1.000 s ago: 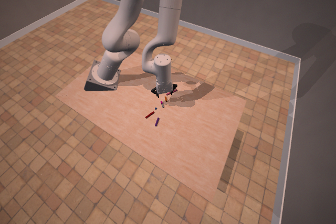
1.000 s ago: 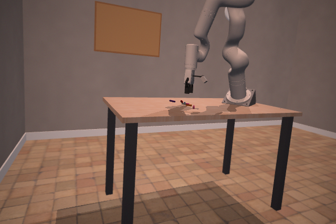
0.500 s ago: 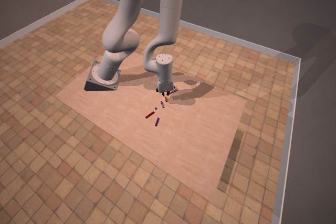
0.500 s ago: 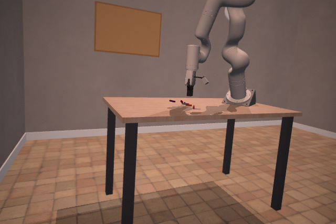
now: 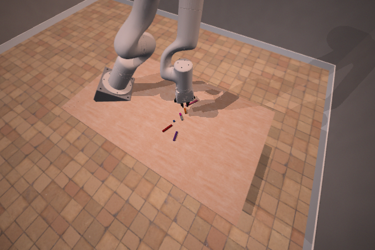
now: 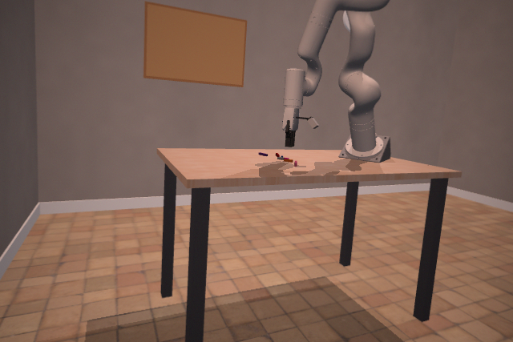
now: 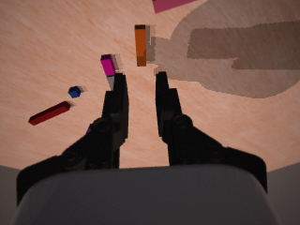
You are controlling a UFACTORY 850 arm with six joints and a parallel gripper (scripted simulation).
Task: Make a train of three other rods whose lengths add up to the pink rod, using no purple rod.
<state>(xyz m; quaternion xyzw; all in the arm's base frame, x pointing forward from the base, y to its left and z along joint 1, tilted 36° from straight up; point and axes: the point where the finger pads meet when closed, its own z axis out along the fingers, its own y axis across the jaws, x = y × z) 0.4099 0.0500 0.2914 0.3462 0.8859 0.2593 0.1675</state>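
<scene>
The orange rod lies 80 mm below my hand. Round my hand: pink rod (10 mm behind, 70 mm to the left, 80 mm below); magenta rod (10 mm behind, 40 mm to the right, 80 mm below); grey rod (20 mm ahead, 60 mm to the right, 80 mm below).
</scene>
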